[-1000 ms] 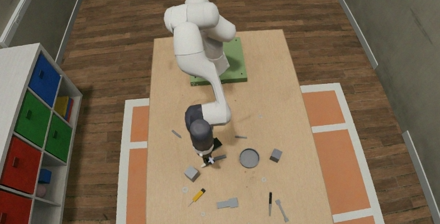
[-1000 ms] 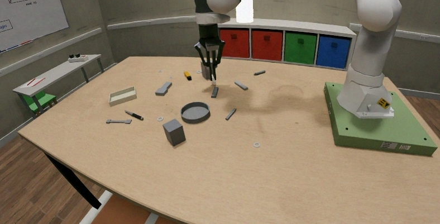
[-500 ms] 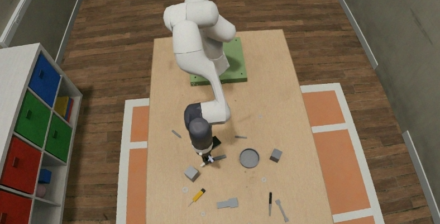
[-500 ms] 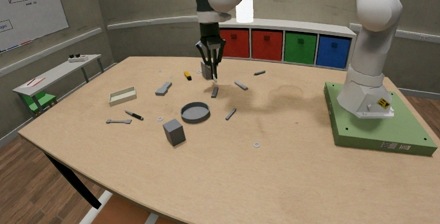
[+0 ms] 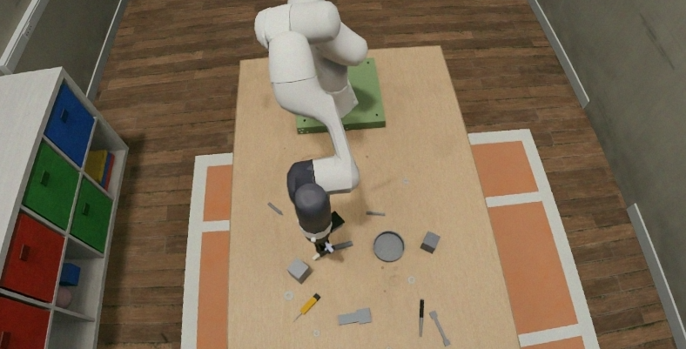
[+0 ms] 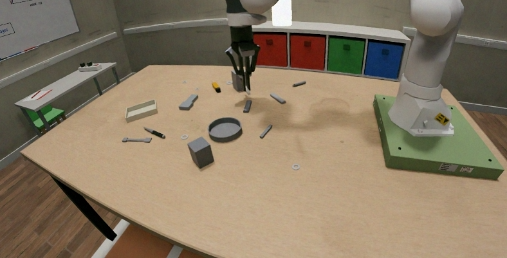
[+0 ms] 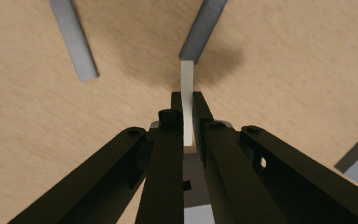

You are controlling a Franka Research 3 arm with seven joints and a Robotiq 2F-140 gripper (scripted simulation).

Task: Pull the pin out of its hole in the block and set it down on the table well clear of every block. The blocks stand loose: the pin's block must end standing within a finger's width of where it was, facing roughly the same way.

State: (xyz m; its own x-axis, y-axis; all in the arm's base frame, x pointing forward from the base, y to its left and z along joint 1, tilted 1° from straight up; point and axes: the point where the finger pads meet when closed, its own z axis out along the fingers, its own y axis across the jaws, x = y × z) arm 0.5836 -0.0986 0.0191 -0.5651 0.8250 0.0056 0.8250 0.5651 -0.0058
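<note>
Now: hand 30 mm above the cream pin. Also, from my hand: lighter bar 120 mm behind, 10 mm to the right, 60 mm below; yellow utility knife 170 mm ahead, 60 mm to the right, 60 mm below; round grey dish 220 mm to the left, 60 mm below.
</note>
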